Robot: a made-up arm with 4 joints.
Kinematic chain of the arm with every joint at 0, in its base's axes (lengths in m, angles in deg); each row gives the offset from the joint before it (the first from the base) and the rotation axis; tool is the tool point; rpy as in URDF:
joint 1: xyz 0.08 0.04 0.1 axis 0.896 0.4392 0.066
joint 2: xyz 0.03 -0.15 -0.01 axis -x
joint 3: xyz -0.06 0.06 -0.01 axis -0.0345 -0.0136 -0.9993
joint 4: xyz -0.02 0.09 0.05 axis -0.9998 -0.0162 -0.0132
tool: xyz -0.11 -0.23 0.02 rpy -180 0 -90
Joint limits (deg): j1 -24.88..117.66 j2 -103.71..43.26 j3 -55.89..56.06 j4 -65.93..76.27
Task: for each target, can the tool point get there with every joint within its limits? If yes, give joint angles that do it. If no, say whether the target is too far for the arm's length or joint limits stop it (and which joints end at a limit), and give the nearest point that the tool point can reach.
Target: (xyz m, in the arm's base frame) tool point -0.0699 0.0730 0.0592
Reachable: yes | joints 64.66 -71.55 -31.34 -54.12
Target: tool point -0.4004 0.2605 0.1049
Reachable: no: joint limits stop it (at a limit: joint 2, joint 4) | nearest point -0.2082 0.1467 0.1007 | short by 0.223 m
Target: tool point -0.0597 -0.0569 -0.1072
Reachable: yes | joints 41.71 -7.55 -36.52 -49.19
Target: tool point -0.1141 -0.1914 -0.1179
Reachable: yes | joints 79.47 -63.18 4.30 36.13
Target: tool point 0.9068 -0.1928 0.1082
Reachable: no: too far | nearest point 0.1917 -0.1785 0.1005 | short by 0.715 m
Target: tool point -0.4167 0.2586 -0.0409
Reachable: no: joint limits stop it (at a limit: joint 1, joint 2, joint 3) | nearest point -0.2433 0.1425 -0.1281 | short by 0.226 m
